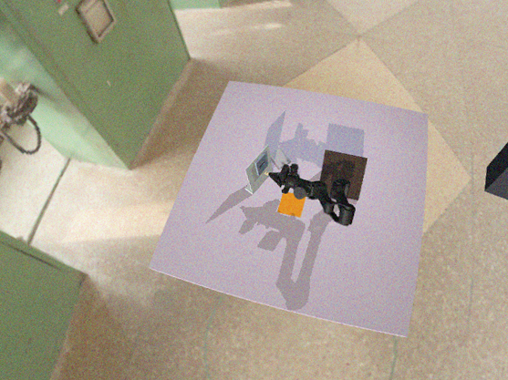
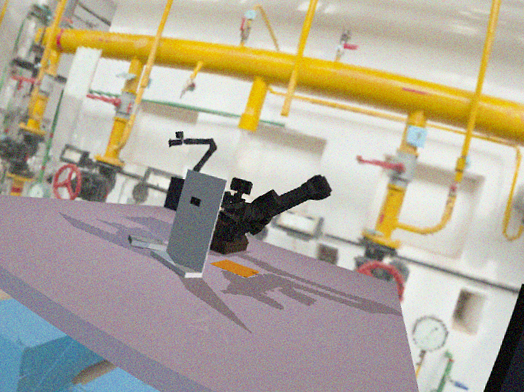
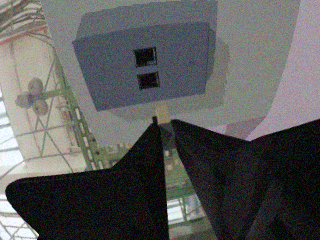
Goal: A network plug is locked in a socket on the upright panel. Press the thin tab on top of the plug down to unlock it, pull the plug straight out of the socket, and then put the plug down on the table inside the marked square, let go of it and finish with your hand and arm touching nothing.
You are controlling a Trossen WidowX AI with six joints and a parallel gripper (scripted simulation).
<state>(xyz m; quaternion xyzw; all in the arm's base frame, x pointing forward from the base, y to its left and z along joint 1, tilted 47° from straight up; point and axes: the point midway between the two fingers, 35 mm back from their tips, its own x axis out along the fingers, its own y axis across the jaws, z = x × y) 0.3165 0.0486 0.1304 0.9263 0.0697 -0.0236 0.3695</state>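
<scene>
My gripper tip is 17 cm above the orange marked square, 13 cm past it and 3 cm to the right of it. Also, from my gripper tip: network plug (right at my gripper tip); then grey flat piece (20 cm to the right, 16 cm below, 3 cm ahead); then grey upright panel (7 cm ahead, 6 cm below, 3 cm to the right).
</scene>
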